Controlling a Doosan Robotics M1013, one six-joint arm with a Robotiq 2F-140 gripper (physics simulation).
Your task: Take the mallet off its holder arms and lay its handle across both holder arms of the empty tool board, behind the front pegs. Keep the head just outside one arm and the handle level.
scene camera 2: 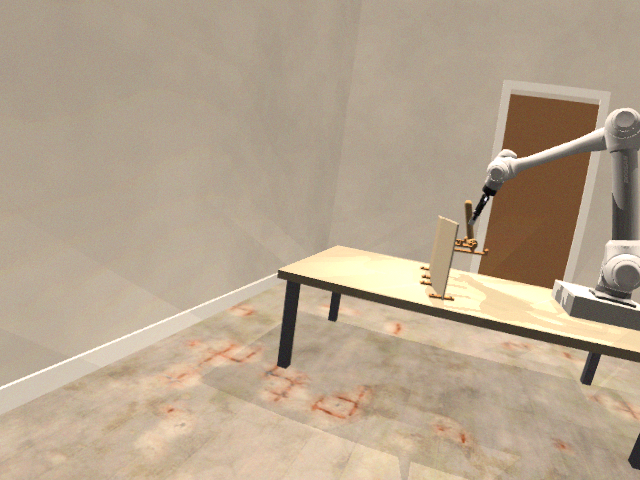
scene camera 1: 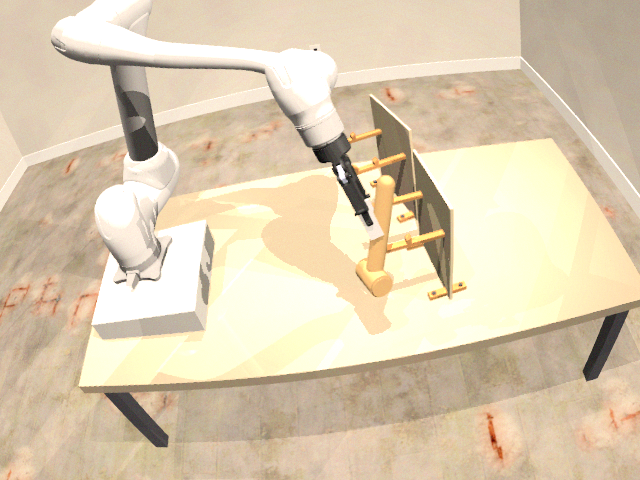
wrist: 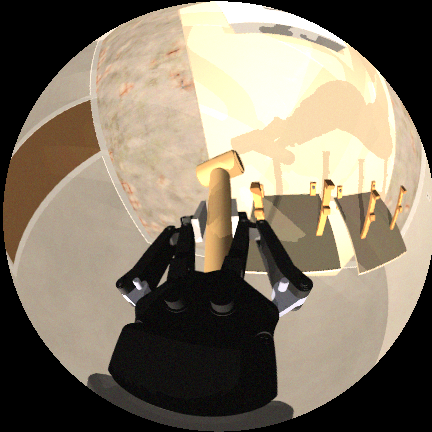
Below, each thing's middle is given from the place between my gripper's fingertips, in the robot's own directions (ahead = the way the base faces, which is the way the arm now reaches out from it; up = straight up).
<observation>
I see the wooden mallet (scene camera 1: 370,270) 10 mm to the right of my hand and 10 mm below it.
</observation>
